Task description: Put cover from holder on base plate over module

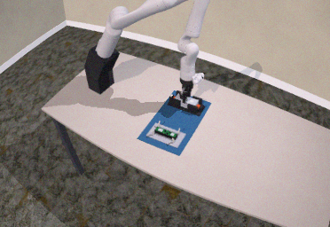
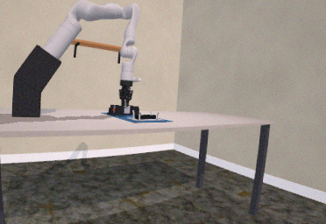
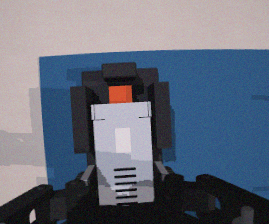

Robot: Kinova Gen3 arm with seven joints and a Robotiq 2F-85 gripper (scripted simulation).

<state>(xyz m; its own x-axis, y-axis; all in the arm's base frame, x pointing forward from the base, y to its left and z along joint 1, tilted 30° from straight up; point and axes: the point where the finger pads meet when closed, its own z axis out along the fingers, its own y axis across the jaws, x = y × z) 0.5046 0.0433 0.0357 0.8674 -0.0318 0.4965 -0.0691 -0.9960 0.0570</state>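
The light grey cover is 3 cm below my hand.
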